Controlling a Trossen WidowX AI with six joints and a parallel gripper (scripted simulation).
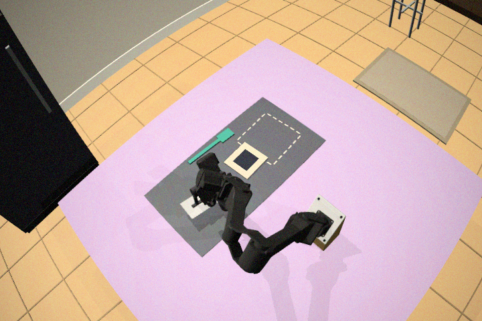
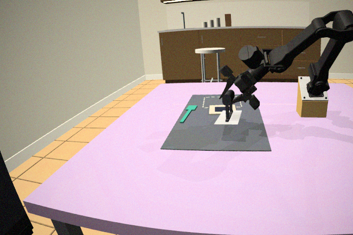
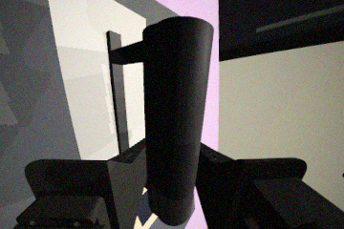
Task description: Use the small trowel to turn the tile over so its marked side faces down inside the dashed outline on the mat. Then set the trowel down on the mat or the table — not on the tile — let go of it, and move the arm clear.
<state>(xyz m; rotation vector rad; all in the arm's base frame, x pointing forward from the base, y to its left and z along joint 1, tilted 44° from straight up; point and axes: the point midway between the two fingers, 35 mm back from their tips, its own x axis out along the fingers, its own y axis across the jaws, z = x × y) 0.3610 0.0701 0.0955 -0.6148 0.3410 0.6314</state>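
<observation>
Now: the grey mat 10 mm ahead of my gripper tip, 120 mm to the right of it and 110 mm below it. Round my gripper tip: teal trowel (150 mm ahead, 150 mm to the right, 90 mm below); then tile (10 mm ahead, 170 mm to the right, 80 mm below).
</observation>
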